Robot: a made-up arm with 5 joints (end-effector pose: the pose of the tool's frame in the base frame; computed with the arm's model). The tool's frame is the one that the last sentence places.
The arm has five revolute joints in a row. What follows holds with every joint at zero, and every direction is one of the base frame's.
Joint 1 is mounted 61.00 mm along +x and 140.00 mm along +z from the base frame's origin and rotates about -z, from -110.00 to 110.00 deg.
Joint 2 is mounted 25.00 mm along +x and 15.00 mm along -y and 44.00 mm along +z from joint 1 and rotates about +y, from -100.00 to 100.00 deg.
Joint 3 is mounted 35.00 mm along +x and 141.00 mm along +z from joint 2 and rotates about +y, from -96.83 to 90.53 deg.
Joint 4 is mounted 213.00 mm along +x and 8.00 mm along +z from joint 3 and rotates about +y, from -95.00 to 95.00 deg.
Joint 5 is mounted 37.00 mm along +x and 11.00 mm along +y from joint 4 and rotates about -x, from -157.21 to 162.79 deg.
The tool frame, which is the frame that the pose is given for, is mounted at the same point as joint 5; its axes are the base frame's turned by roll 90.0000, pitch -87.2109 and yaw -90.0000 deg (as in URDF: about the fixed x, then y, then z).
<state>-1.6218 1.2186 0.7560 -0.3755 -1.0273</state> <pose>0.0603 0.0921 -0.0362 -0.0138 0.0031 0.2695 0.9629</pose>
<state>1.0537 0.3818 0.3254 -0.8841 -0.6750</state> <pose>0.2125 -0.2745 0.1760 -0.1260 -0.7564 -0.4983 0.4047</pose>
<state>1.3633 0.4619 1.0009 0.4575 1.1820</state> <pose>0.0854 -0.1353 0.0490 0.1649 0.0551 -0.1130 0.9783</pose>
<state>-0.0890 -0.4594 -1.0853 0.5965 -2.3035</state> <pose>0.0743 -0.0028 0.5691 0.8942 -0.3266 -0.2772 0.1302</pose>
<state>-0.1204 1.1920 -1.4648 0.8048 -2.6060</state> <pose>0.4624 0.0445 0.2499 0.4880 -0.0905 -0.8284 0.2596</pose>
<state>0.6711 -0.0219 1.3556 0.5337 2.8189</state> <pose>0.1399 -0.0677 0.0852 0.1461 -0.0221 0.8577 0.4925</pose>
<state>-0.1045 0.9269 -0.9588 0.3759 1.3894</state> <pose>0.4654 0.0384 0.2430 -0.3336 -0.4691 0.5408 0.6133</pose>
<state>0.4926 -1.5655 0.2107 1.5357 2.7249</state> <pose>0.0225 0.0161 0.4229 -0.6403 0.0087 0.6816 0.3540</pose>
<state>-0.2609 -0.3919 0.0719 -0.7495 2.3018</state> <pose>0.2755 0.0531 0.4347 -0.8131 -0.5266 0.2359 0.0766</pose>
